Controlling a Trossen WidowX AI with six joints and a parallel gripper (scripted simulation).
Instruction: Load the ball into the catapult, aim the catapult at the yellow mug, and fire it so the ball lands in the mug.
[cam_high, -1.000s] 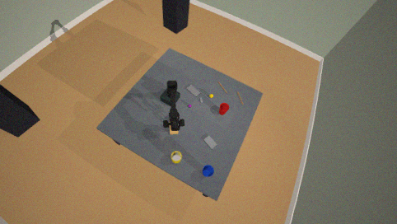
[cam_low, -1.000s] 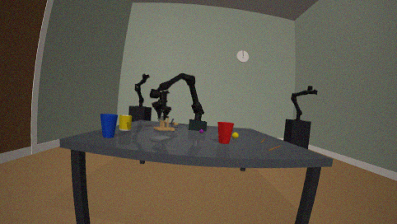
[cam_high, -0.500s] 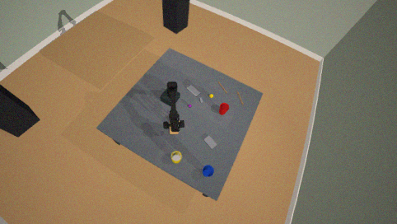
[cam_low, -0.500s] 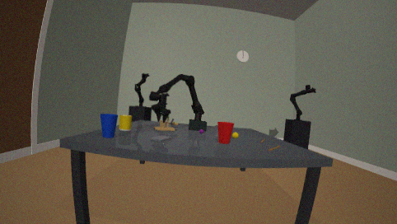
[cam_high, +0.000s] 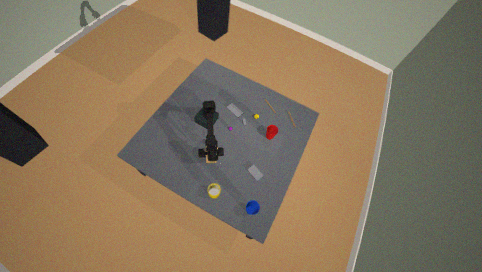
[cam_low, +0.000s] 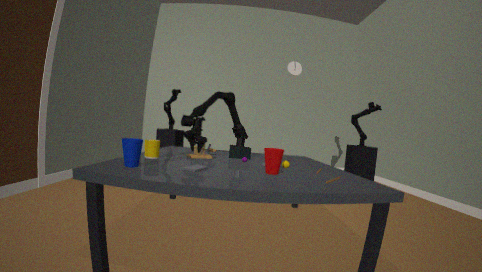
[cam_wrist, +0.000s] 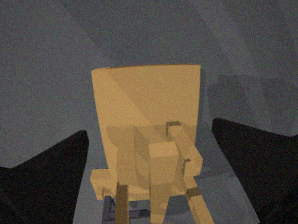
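Right now my gripper tip is 5 cm past the purple ball, 31 cm to the right of it and 2 cm above it. The rest, counted from my gripper tip: yellow mug 20 cm ahead, 20 cm to the right, 1 cm below; then blue cup 48 cm ahead, 13 cm to the right, 1 cm below; then catapult 4 cm behind, 6 cm to the left, 2 cm above.
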